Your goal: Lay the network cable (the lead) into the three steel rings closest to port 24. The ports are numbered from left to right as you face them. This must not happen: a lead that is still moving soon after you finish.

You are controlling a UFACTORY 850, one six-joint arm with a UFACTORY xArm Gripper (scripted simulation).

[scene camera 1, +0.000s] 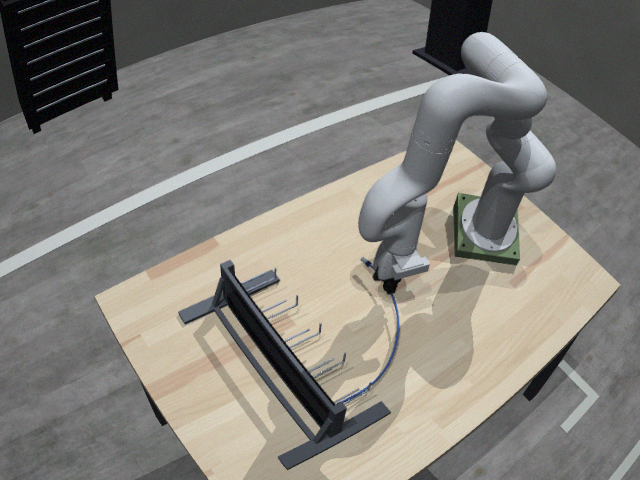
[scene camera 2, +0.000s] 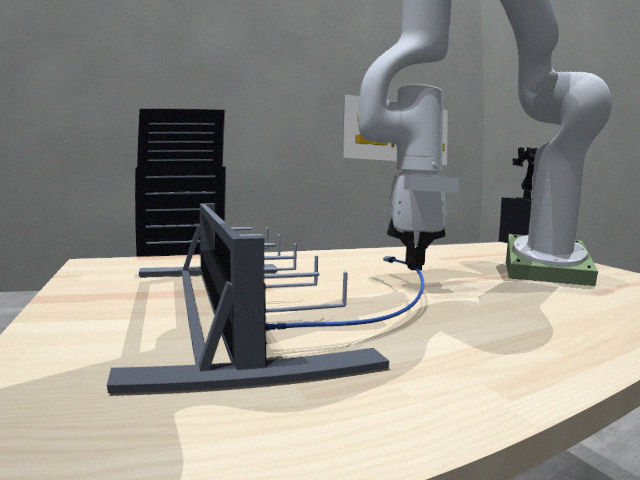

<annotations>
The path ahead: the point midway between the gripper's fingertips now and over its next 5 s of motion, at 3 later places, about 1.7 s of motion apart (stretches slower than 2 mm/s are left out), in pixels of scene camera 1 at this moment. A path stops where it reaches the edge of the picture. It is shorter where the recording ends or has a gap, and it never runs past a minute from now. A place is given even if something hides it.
My gripper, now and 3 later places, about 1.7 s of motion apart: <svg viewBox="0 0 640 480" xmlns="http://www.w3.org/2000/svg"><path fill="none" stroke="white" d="M389 289L394 264L275 274L266 282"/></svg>
</annotations>
